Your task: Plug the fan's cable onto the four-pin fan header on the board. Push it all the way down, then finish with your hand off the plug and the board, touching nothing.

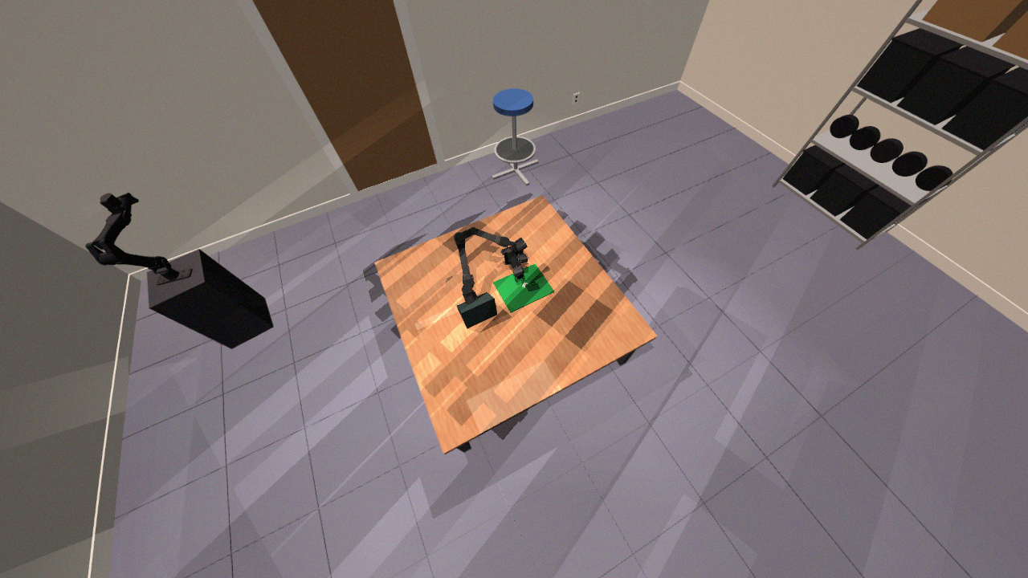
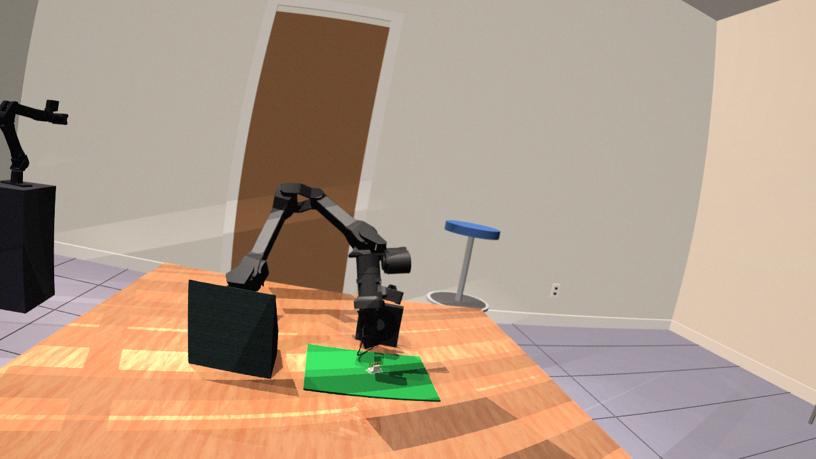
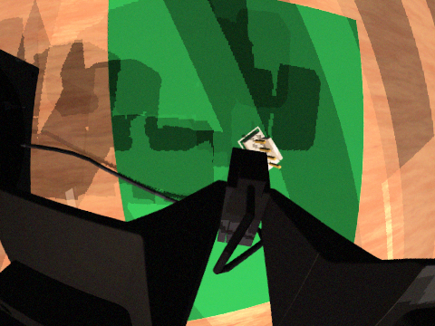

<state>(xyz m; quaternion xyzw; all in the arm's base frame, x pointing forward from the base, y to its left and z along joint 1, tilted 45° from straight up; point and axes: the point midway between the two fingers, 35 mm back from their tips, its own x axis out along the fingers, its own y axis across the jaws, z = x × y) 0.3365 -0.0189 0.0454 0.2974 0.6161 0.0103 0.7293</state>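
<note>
Right now my gripper tip is 8 cm above the four-pin header and 4 cm to the left of it. Round my gripper tip: dark fan plug: 1 cm below, 1 cm behind; then green board: 9 cm below, 5 cm to the right, 1 cm behind; then black fan: 14 cm to the left, 5 cm ahead, 2 cm below.
</note>
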